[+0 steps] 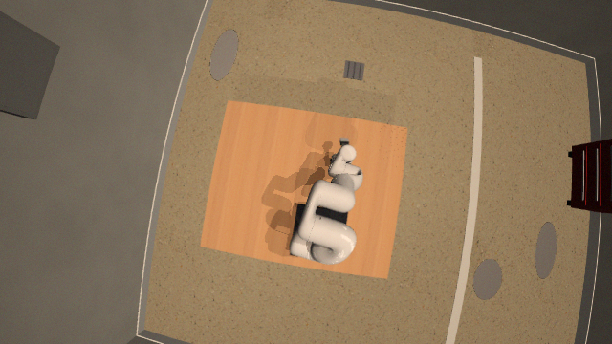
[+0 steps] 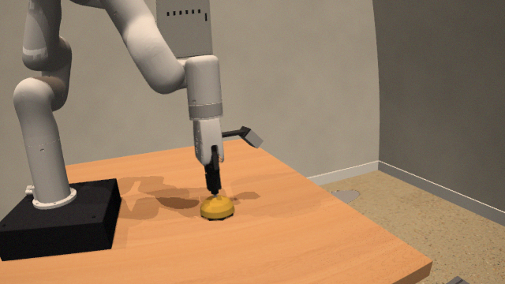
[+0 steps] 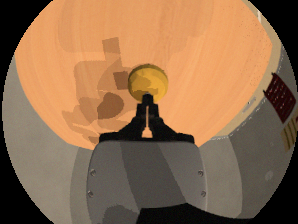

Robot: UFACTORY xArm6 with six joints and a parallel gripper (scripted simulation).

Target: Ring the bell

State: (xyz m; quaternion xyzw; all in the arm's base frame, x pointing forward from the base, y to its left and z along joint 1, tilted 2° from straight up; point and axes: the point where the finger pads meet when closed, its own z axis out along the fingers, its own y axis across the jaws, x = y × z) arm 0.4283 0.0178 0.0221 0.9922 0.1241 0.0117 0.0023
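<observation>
Right now the black button is 30 mm below my hand. Round my hand: yellow bell 50 mm below.
</observation>
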